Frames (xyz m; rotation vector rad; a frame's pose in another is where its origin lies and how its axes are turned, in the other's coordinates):
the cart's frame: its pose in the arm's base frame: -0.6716 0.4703 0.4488 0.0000 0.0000 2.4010
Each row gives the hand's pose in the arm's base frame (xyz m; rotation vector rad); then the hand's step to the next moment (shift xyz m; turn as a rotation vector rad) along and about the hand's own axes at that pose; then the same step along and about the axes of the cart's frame.
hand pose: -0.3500 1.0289 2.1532 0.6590 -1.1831 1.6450
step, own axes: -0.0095 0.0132 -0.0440 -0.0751 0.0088 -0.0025
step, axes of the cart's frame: 0.0271 -0.0239 -0.0299 -0.0342 0.0061 -0.0672
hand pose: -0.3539 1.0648 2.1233 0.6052 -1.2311 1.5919
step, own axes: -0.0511 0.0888 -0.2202 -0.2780 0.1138 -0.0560
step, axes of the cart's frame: 0.1395 -0.1197 -0.1588 -0.0487 0.0346 -0.2997
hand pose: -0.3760 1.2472 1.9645 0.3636 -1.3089 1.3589
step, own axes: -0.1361 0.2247 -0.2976 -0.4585 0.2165 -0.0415
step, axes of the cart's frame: 0.1712 -0.1708 -0.3148 -0.0682 0.1142 -0.4910
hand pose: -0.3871 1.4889 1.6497 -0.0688 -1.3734 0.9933
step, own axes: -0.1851 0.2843 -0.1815 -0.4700 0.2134 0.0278
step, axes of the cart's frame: 0.0868 -0.1228 -0.3541 -0.0571 0.1828 -0.4801
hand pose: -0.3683 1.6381 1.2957 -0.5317 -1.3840 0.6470
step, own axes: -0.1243 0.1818 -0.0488 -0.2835 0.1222 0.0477
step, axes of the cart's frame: 0.0155 -0.0482 -0.2198 -0.0161 0.1346 -0.2814
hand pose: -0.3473 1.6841 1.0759 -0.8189 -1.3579 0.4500
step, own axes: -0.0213 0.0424 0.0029 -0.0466 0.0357 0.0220
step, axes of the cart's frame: 0.0087 -0.0100 -0.0456 0.0148 0.0194 -0.0577
